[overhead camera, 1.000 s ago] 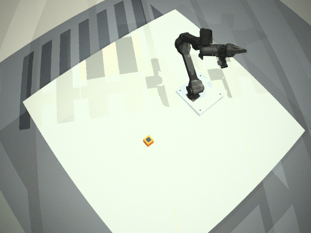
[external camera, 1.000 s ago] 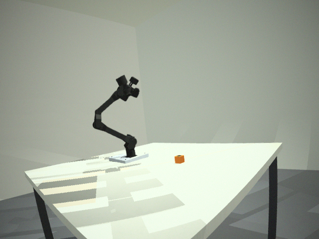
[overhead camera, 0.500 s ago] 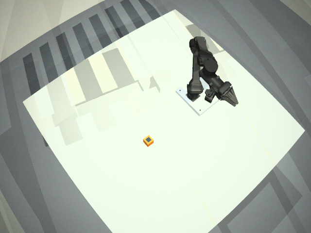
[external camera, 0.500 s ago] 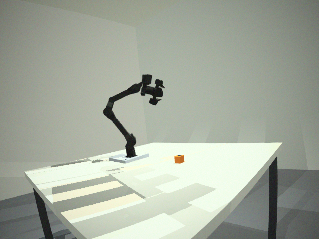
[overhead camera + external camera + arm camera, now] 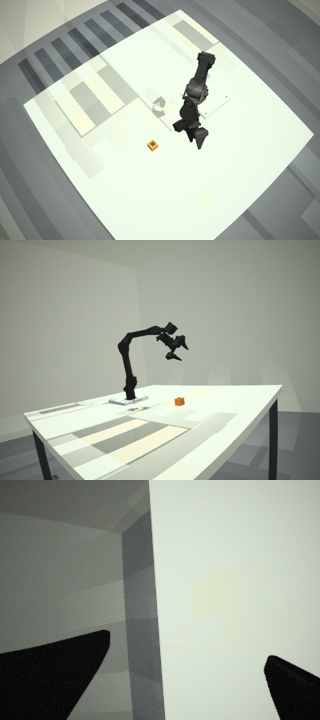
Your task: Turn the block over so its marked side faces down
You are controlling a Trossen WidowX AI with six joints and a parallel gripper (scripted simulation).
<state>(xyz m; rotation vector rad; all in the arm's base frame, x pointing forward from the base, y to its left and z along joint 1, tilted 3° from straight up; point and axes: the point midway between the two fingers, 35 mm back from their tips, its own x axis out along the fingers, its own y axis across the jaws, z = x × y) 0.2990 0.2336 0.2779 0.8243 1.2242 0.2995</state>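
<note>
The orange block is 70 mm ahead of my gripper tip, 200 mm to the right of it and 250 mm below it.
</note>
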